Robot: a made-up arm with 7 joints. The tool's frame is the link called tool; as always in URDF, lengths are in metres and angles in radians. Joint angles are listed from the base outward.
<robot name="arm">
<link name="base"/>
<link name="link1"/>
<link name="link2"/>
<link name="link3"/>
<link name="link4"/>
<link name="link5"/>
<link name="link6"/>
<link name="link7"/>
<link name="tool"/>
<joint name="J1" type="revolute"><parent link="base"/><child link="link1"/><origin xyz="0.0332 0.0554 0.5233"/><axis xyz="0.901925 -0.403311 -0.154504"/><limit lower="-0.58" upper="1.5"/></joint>
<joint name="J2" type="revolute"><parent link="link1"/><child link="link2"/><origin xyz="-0.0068 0.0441 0.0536"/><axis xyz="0 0 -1"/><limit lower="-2.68" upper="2.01"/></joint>
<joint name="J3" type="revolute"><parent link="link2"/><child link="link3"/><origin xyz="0.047 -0.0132 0.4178"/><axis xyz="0 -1 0"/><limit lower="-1.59" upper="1.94"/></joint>
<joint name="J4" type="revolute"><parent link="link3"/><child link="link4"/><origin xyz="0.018 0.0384 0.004"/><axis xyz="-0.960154 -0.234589 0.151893"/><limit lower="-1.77" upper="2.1"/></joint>
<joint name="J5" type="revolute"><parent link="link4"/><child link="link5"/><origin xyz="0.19 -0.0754 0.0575"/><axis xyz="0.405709 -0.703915 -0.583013"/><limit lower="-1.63" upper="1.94"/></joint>
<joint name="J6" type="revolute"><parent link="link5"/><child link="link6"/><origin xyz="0.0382 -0.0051 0.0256"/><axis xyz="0.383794 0.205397 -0.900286"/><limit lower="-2.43" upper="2"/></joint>
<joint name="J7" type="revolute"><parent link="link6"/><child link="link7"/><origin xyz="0.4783 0.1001 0.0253"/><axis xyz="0 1 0"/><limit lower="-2.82" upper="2.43"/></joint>
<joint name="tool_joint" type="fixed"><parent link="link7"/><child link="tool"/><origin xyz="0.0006 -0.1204 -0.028"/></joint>
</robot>
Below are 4 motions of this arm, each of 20 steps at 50 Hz.
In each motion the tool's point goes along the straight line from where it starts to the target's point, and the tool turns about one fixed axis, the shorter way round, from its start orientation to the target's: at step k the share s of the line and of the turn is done. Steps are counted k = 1, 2, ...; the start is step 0. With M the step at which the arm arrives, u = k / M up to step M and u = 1 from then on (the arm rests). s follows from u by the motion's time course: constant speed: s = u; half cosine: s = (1 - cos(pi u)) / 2; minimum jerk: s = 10 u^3 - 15 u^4 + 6 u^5.
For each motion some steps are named. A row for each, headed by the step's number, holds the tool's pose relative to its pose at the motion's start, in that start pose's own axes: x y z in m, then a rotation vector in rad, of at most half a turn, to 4 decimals.
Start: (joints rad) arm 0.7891 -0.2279 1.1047 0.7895 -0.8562 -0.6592 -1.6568
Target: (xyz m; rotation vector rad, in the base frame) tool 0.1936 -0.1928 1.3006 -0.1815 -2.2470 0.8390
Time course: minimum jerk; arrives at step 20
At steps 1, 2, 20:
1: 0.0000 0.0001 0.0001 0.0002 -0.0003 -0.0004
2: 0.0000 0.0006 0.0007 0.0016 -0.0021 -0.0027
20: -0.0044 0.0719 0.0846 0.1886 -0.2504 -0.3129

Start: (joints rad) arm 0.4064 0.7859 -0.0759 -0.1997 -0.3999 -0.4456 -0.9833
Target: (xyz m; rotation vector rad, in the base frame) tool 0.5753 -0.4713 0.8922 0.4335 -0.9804 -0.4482
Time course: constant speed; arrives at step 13
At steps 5, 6, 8, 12, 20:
5: 0.0115 -0.0181 0.0147 0.0250 -0.0481 -0.0456
6: 0.0138 -0.0217 0.0176 0.0299 -0.0577 -0.0547
8: 0.0183 -0.0290 0.0235 0.0399 -0.0770 -0.0730
12: 0.0275 -0.0435 0.0352 0.0599 -0.1155 -0.1095
20: 0.0298 -0.0471 0.0381 0.0649 -0.1251 -0.1186

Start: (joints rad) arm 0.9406 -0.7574 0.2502 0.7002 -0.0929 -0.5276 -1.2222
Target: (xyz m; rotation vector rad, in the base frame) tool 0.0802 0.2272 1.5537 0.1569 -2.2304 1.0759
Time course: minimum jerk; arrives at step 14
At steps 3, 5, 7, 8, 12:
3: -0.0011 0.0129 -0.0122 0.0193 0.0024 -0.0061
5: -0.0040 0.0457 -0.0434 0.0683 0.0084 -0.0215
7: -0.0080 0.0928 -0.0881 0.1386 0.0171 -0.0437
8: -0.0101 0.1174 -0.1113 0.1752 0.0217 -0.0553
12: -0.0157 0.1813 -0.1720 0.2707 0.0335 -0.0854

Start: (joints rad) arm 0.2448 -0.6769 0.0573 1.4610 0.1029 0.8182 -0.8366
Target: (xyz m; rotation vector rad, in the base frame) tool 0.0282 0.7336 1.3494 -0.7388 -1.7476 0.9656
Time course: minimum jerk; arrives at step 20
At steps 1, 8, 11, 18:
1: 0.0000 0.0005 0.0004 0.0004 -0.0001 0.0008
8: -0.0102 0.1411 0.1138 0.1074 -0.0387 0.2176
11: -0.0190 0.2636 0.2127 0.2006 -0.0723 0.4065
18: -0.0318 0.4407 0.3555 0.3353 -0.1209 0.6796

